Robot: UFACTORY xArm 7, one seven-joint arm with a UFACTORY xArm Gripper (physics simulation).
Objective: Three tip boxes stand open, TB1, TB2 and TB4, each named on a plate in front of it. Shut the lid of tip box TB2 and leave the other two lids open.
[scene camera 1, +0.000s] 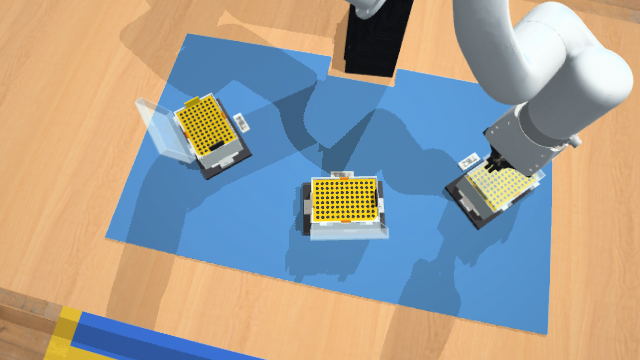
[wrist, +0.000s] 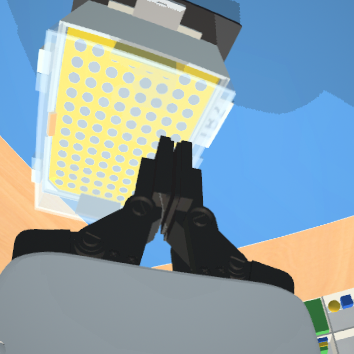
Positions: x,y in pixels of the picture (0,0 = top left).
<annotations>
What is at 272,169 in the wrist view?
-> A blue mat.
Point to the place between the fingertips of my gripper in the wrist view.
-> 168,158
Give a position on a tip box TB2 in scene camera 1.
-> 468,199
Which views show my gripper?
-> Scene camera 1 and the wrist view: all of them.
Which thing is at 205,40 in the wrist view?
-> A tip box TB2.
</annotations>
